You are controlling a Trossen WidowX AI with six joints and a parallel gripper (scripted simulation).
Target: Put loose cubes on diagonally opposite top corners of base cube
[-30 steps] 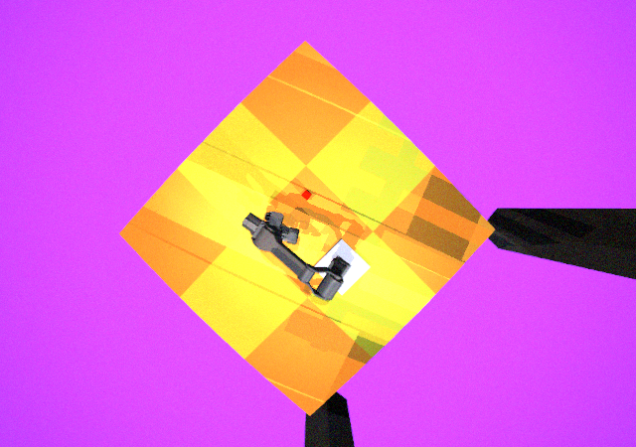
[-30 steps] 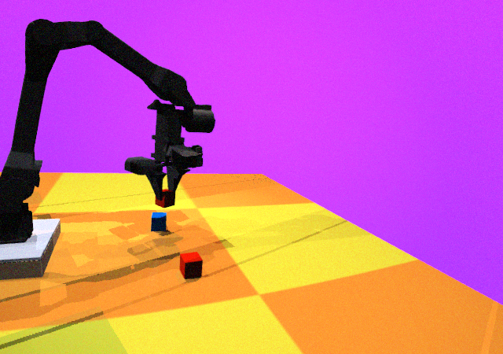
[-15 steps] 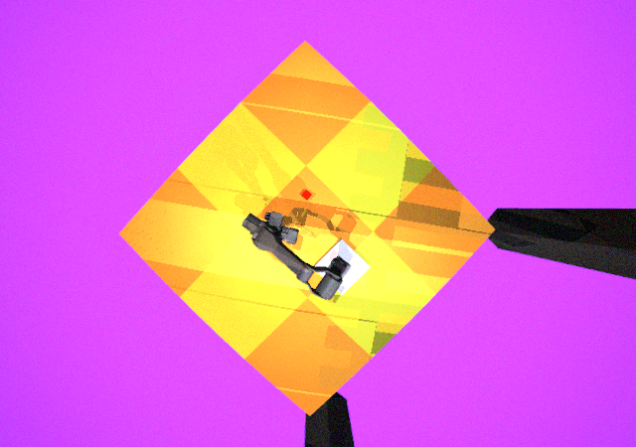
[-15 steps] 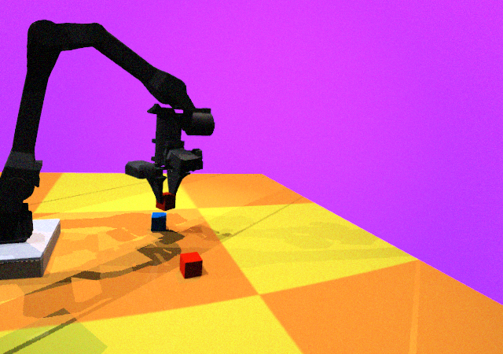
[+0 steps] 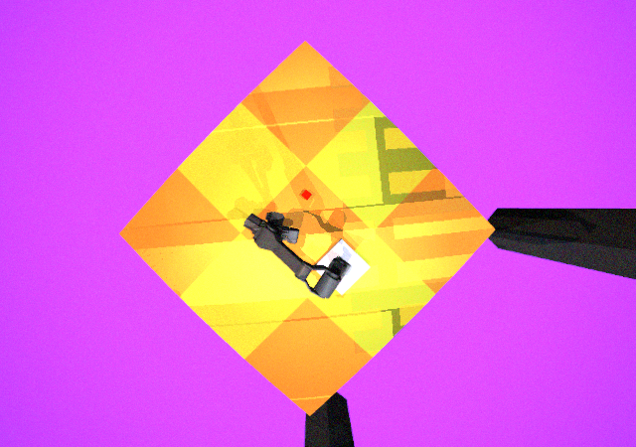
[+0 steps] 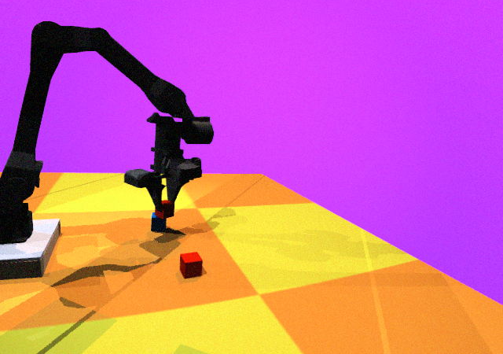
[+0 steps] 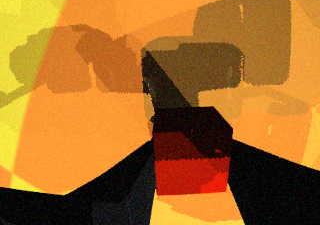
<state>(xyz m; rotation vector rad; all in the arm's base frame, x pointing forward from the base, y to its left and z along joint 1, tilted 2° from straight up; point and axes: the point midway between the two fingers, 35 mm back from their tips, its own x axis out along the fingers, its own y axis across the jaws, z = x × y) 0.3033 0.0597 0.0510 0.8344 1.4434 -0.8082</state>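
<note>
Right now the blue base cube is 1 cm behind my gripper tip, 2 cm to the left of it and 4 cm below it. The rest, counted from my gripper tip: red cube: 2 cm ahead, 19 cm to the right, 4 cm below.
</note>
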